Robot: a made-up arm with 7 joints. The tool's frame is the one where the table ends. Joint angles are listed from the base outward.
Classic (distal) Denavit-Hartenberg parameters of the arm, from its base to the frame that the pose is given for. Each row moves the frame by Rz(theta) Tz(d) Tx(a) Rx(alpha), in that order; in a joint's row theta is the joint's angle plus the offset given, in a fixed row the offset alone. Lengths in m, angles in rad.
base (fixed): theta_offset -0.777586, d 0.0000, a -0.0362, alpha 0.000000
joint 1: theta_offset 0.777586, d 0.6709, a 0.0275, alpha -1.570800
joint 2: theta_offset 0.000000, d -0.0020, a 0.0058, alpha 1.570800
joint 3: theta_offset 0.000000, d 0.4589, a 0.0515, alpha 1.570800
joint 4: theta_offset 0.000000, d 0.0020, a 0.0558, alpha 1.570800
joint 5: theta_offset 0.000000, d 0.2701, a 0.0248, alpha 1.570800
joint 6: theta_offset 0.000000, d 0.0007, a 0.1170, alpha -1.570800
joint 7: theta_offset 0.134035, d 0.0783, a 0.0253, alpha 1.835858
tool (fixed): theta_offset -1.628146, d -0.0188, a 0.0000, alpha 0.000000
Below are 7 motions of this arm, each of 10 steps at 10 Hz.
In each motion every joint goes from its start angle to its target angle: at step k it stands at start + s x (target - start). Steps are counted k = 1, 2, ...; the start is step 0. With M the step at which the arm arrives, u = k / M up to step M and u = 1 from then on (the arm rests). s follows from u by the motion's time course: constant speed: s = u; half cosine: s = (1 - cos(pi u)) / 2; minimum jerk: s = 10 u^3 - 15 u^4 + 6 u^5.
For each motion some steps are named. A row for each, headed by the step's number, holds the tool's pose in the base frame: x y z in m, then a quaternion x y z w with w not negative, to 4 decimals.
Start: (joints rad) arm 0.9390 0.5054 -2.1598 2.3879 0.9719 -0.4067 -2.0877
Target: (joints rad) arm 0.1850 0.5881 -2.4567 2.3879 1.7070 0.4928 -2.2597
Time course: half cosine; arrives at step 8
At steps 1, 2, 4, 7, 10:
1: 0.1657 0.2105 1.4536 0.3340 0.7954 -0.2081 0.4609
2: 0.1806 0.1854 1.4611 0.3606 0.8054 -0.2050 0.4233
4: 0.2167 0.0985 1.4777 0.4296 0.8282 -0.1894 0.3059
7: 0.2396 -0.0161 1.4846 0.4813 0.8446 -0.1691 0.1626
10: 0.2405 -0.0253 1.4845 0.4838 0.8455 -0.1679 0.1510

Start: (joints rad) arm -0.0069 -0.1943 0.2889 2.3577 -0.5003 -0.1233 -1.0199
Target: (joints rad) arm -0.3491 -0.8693 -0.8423 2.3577 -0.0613 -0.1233 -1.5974
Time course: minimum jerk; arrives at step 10
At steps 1, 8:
1: -0.0535 0.1504 1.5212 -0.2370 0.8879 0.0697 0.3880
8: -0.5406 0.1310 1.3391 0.4430 0.6345 -0.0776 0.6287

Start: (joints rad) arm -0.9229 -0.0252 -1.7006 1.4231 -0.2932 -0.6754 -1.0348
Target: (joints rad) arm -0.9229 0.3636 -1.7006 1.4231 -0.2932 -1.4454 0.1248
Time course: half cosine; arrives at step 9
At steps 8, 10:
8: -0.0655 -0.2952 1.2561 0.4721 0.7981 -0.0309 0.3731
10: -0.0610 -0.2978 1.2519 0.4561 0.8078 -0.0224 0.3726

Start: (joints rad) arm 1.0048 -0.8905 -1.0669 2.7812 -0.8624 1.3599 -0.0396
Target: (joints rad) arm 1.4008 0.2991 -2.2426 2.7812 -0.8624 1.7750 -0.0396
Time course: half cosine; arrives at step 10
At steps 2, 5, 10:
2: -0.1716 -0.5424 1.3120 0.2107 0.4110 0.8553 0.2350
5: 0.0226 -0.2992 1.4694 0.4385 0.4988 0.7088 0.2378
10: 0.0816 0.1227 1.5128 0.5482 0.5213 0.5032 0.4178

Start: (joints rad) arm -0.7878 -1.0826 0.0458 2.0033 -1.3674 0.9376 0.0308
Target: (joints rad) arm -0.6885 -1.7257 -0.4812 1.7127 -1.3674 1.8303 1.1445
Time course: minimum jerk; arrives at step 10
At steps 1, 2, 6, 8, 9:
1: -0.2860 0.3520 1.3684 0.3881 0.6247 0.2041 0.6461
2: -0.3111 0.3480 1.3555 0.3773 0.5972 0.2345 0.6679
6: -0.5826 0.2622 1.0807 0.1616 0.1086 0.5056 0.8405
8: -0.6399 0.2099 0.9249 0.0707 -0.1385 0.5379 0.8285
9: -0.6459 0.1992 0.8944 0.0564 -0.1856 0.5383 0.8201

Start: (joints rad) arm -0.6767 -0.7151 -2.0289 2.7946 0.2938 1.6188 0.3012
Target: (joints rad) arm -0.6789 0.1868 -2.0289 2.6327 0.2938 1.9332 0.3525
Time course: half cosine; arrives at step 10
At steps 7, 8, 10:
7: -0.2351 -0.1053 1.4409 0.4405 -0.0299 0.5230 0.7290
8: -0.1811 -0.1567 1.4391 0.4809 -0.0420 0.5133 0.7095
10: -0.1351 -0.2001 1.4316 0.5149 -0.0533 0.5026 0.6924

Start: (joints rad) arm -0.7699 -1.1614 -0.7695 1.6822 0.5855 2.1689 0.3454
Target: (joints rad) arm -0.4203 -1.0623 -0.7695 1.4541 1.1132 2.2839 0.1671
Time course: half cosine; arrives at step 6
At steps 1, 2, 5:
1: -0.3660 0.0155 1.1342 -0.0207 -0.1207 -0.9915 0.0438
2: -0.3421 -0.0100 1.1400 0.0035 -0.1300 -0.9827 0.1318
5: -0.2524 -0.0737 1.1595 0.1260 -0.1371 -0.8853 0.4261

